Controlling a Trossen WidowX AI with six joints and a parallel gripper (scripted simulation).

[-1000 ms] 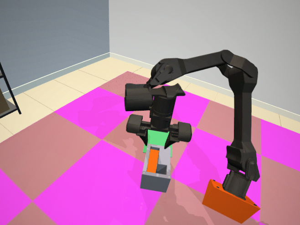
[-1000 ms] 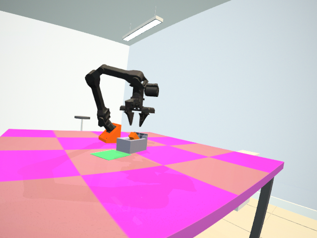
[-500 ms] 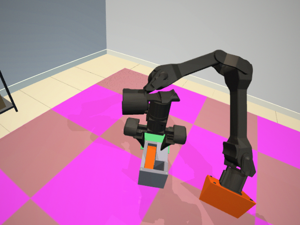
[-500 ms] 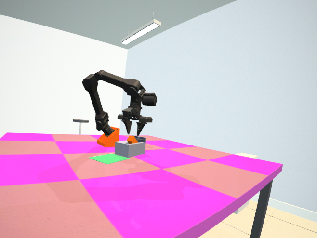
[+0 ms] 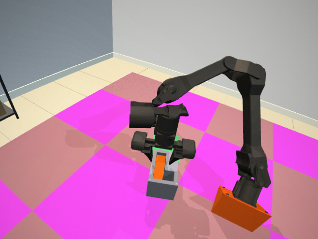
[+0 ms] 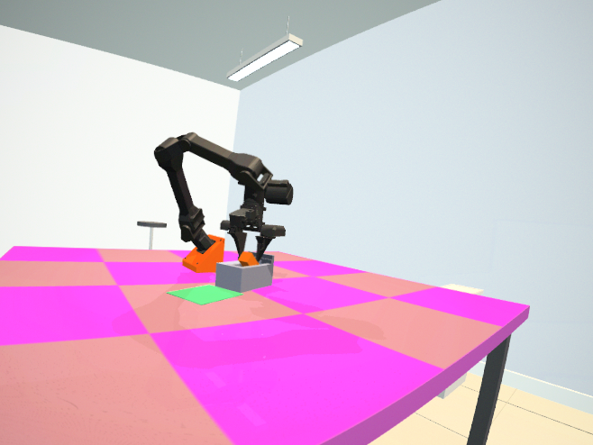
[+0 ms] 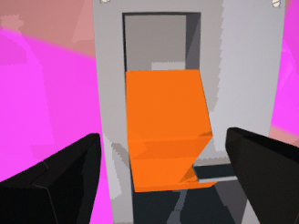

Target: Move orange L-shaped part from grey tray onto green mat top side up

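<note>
My gripper tip is now 30 mm past the orange L-shaped part, 20 mm to the right of it and 40 mm above it. The rest, counted from my gripper tip: green mat 50 mm ahead, 140 mm to the right, 90 mm below.
</note>
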